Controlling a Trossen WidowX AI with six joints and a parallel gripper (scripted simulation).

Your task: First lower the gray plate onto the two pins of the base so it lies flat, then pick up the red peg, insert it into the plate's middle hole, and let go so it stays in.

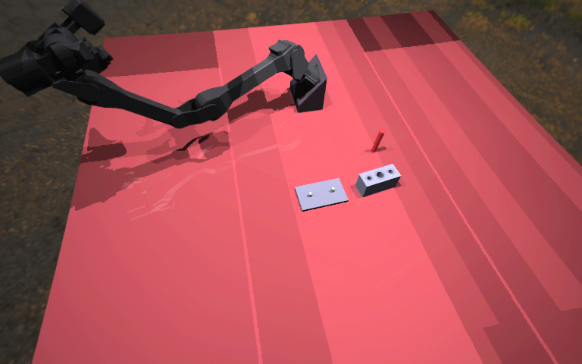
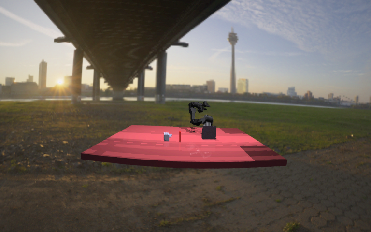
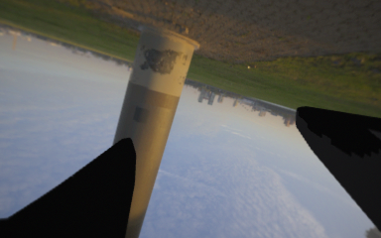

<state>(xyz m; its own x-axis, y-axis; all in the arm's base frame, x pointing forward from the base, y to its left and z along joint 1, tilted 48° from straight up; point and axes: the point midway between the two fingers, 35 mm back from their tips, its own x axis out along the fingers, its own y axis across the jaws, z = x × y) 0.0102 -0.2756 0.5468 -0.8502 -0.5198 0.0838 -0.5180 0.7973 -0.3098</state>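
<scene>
My gripper tip is now 34 cm short of the gray plate, 73 cm to the right of it and 20 cm above it. From my gripper tip the other things lie so: dark base: 35 cm ahead, 59 cm to the left, 23 cm below; red peg: 22 cm ahead, 76 cm to the left, 20 cm below.
</scene>
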